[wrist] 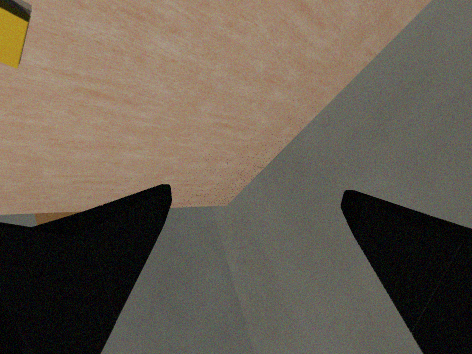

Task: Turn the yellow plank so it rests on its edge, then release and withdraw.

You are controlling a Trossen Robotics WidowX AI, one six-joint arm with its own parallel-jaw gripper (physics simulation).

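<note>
A yellow piece (12, 42), which looks like part of the plank, shows at the top left corner of the wrist view. It has a dark face along its upper side and is cut off by the frame, so how it rests cannot be told. My gripper (256, 195) is open, its two black fingers wide apart with nothing between them. It is well to the right of the yellow piece and apart from it, near the table's corner in this view.
The wood-grained table top (175, 100) fills the upper left, and its corner lies just above the space between the fingers. Grey floor (400, 125) shows beyond its edges. A small brown-orange patch (52, 218) shows past the table edge, behind the left finger.
</note>
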